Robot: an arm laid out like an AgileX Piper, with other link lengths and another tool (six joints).
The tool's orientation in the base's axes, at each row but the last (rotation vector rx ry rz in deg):
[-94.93 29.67 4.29]
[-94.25 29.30 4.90]
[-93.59 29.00 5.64]
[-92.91 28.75 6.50]
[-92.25 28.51 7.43]
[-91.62 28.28 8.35]
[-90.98 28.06 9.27]
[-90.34 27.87 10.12]
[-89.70 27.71 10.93]
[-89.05 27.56 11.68]
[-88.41 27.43 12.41]
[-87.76 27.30 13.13]
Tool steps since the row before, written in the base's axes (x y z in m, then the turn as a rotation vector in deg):
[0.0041 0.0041 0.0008 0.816 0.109 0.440]
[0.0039 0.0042 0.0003 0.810 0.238 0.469]
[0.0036 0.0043 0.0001 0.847 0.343 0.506]
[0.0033 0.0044 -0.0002 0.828 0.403 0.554]
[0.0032 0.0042 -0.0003 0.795 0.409 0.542]
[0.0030 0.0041 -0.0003 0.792 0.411 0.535]
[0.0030 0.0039 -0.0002 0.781 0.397 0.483]
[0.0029 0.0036 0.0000 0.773 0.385 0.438]
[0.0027 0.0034 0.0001 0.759 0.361 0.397]
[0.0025 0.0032 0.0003 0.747 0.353 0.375]
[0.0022 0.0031 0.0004 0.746 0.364 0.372]
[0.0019 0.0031 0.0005 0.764 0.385 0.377]
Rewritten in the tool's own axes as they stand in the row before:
[0.0022 -0.0025 0.0048 0.548 -0.719 0.233]
[0.0022 -0.0020 0.0049 0.497 -0.750 0.351]
[0.0021 -0.0016 0.0050 0.489 -0.803 0.455]
[0.0019 -0.0012 0.0050 0.439 -0.842 0.503]
[0.0020 -0.0011 0.0048 0.413 -0.818 0.504]
[0.0019 -0.0010 0.0046 0.412 -0.810 0.506]
[0.0019 -0.0010 0.0044 0.426 -0.758 0.494]
[0.0019 -0.0012 0.0041 0.439 -0.714 0.485]
[0.0017 -0.0012 0.0038 0.448 -0.671 0.461]
[0.0015 -0.0013 0.0036 0.448 -0.646 0.452]
[0.0013 -0.0012 0.0034 0.446 -0.643 0.463]
[0.0010 -0.0011 0.0033 0.457 -0.654 0.487]

